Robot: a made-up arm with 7 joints.
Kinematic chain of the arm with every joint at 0, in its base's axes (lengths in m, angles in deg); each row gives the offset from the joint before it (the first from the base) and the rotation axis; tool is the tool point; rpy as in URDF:
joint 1: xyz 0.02 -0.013 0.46 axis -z
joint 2: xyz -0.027 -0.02 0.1 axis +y
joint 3: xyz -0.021 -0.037 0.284 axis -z
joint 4: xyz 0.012 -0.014 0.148 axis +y
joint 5: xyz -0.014 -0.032 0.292 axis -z
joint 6: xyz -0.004 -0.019 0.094 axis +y
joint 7: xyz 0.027 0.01 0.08 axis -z
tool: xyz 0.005 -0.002 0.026 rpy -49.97 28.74 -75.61
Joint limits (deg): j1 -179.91..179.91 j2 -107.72..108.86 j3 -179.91..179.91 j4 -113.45..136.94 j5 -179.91..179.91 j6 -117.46..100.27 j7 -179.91..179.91
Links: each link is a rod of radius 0.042 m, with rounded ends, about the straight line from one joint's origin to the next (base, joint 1, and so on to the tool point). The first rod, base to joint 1, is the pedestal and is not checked.
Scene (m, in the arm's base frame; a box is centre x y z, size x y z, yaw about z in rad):
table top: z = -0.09
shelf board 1: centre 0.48 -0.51 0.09 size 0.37 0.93 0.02 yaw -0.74
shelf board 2: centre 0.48 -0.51 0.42 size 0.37 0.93 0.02 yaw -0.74
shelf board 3: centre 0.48 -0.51 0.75 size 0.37 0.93 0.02 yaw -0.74
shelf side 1: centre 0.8 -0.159 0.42 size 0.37 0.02 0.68 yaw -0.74
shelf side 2: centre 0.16 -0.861 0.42 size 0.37 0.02 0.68 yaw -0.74
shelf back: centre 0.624 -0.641 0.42 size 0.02 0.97 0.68 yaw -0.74
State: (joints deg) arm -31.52 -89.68 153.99 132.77 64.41 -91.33 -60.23
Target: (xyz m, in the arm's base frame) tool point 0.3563 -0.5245 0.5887
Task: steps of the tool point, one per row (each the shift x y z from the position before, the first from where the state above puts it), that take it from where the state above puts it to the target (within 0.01 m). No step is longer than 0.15 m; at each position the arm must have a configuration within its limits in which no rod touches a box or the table.
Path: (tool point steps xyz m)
1: -0.0025 -0.0622 0.0822
2: 0.0242 -0.0432 0.0937
3: 0.0467 -0.0179 0.0966
4: 0.0619 0.0113 0.0916
5: 0.1304 -0.0431 -0.0093
6: 0.1333 -0.0138 -0.0035

